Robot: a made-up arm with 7 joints.
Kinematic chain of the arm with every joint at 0, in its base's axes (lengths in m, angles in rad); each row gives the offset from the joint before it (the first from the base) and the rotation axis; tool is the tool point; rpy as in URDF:
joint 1: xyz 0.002 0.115 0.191 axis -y
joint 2: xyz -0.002 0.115 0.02 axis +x
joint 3: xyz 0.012 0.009 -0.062 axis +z
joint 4: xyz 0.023 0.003 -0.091 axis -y
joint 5: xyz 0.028 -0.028 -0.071 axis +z
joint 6: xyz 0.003 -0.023 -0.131 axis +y
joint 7: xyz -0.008 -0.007 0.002 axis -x
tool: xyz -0.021 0.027 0.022 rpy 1.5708 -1.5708 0
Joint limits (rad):
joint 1: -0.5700..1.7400
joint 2: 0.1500..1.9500
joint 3: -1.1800..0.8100
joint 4: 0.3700..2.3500
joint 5: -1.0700..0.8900
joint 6: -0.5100..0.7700
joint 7: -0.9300..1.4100
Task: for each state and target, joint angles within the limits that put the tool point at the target. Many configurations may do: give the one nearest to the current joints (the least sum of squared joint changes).
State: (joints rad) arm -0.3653 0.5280 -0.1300 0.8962 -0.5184 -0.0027 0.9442
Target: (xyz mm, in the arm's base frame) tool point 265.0 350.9 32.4
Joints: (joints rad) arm 0.2224 0.5279 -0.0493 1.0106 -0.5308 -0.1491 1.1010
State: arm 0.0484 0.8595 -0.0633 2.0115 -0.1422 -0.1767 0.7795
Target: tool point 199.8 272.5 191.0
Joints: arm -0.0409 0.8567 0.1352 2.1579 -0.1832 -0.0456 0.6280
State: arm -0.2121 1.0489 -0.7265 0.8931 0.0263 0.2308 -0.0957
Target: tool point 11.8 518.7 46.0
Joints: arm -0.3773 1.3426 -0.7828 0.4393 0.0383 -0.0094 0.0742
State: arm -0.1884 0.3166 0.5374 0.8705 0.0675 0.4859 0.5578
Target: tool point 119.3 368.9 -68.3
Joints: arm -0.1623 0.2692 0.5050 0.7641 0.0783 0.4114 0.6490
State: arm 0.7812 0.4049 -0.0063 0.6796 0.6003 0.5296 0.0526
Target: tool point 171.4 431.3 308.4
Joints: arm 1.0969 0.8832 0.3420 0.9416 0.6006 0.6372 -0.0139
